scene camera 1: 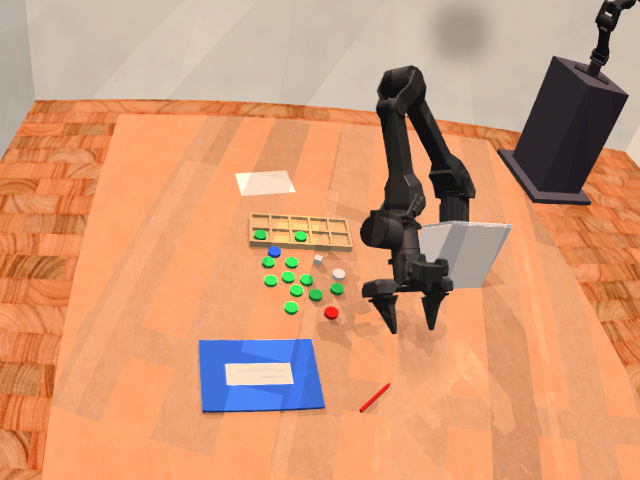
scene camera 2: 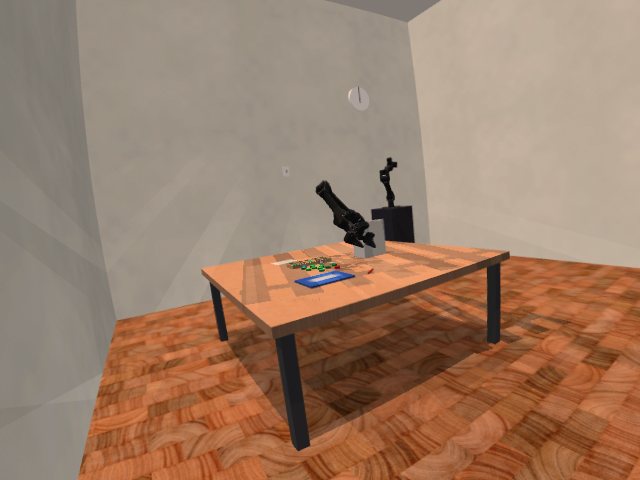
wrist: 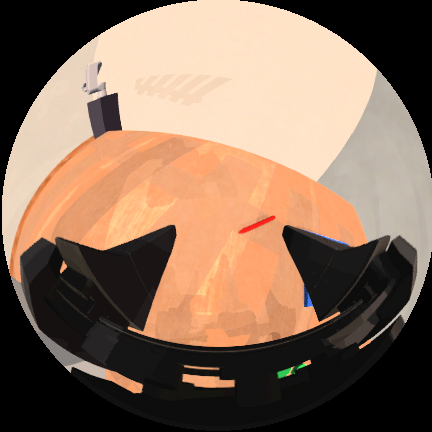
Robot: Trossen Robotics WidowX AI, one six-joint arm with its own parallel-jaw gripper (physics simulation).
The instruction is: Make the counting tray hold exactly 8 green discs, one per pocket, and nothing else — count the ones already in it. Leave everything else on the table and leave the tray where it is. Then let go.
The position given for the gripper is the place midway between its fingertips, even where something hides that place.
Note:
The gripper (scene camera 1: 413, 332) is open and holds nothing.
The gripper also shows in the wrist view (wrist: 230, 230).

